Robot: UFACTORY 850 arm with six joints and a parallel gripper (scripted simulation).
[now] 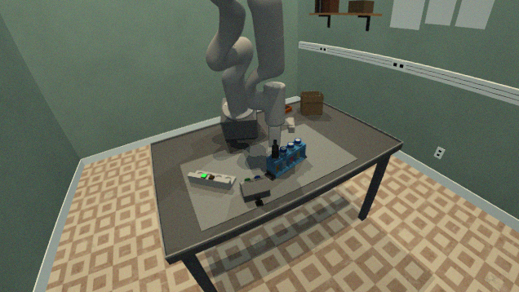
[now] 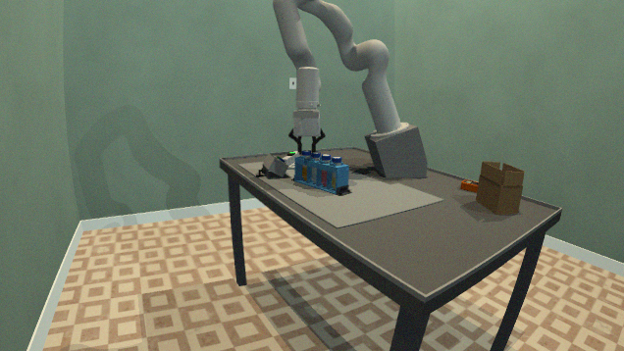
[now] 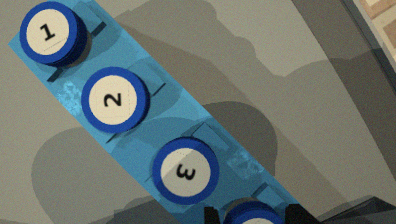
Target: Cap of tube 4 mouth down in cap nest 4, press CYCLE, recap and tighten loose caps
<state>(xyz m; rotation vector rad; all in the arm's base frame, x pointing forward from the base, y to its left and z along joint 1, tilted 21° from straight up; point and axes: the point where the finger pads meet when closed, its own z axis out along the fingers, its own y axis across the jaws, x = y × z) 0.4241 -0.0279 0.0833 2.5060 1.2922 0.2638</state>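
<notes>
My hand is 1 cm above the blue cap marked 4. The rest, counted from my hand: blue key: 13 cm to the right, 6 cm below, 3 cm ahead; green key: 17 cm to the right, 6 cm below, 2 cm ahead; grey key housing: 15 cm to the right, 7 cm below, 5 cm ahead.
</notes>
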